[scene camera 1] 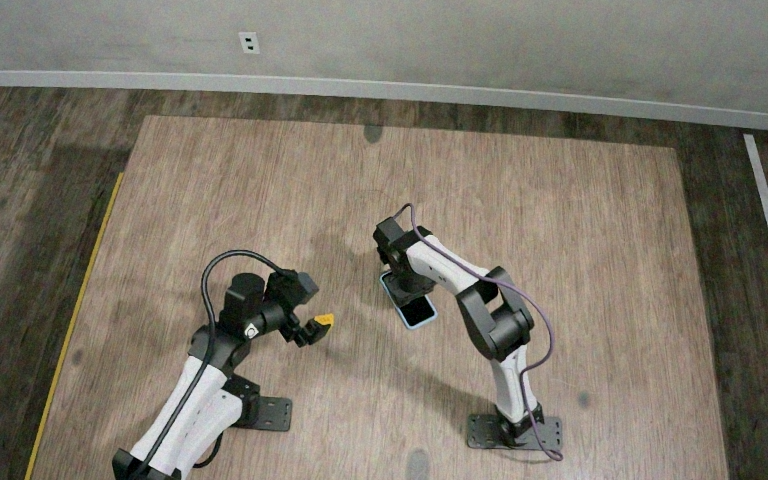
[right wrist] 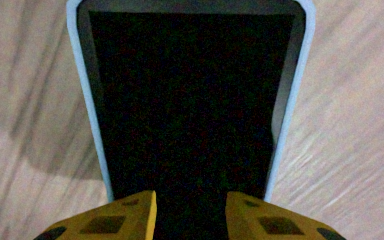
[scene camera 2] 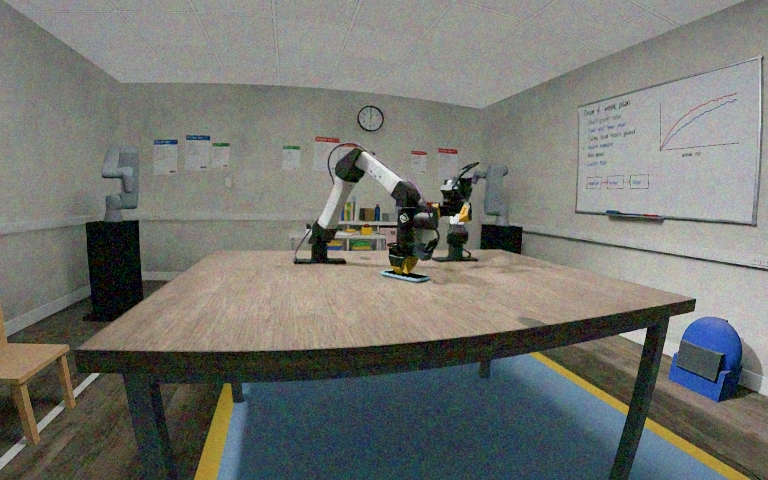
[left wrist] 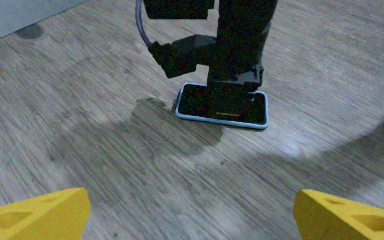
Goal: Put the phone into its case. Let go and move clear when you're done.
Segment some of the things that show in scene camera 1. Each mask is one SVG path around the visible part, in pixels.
My right gripper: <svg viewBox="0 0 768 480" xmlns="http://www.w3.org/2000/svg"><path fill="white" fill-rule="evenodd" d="M384 278L384 283L388 288L390 297L397 308L434 291L433 286L438 284L426 276L415 282L403 280L399 273L397 276L391 274Z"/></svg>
A black phone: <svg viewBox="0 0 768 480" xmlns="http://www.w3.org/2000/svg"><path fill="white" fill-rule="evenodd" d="M425 295L399 308L410 327L414 327L435 316L435 311Z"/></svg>
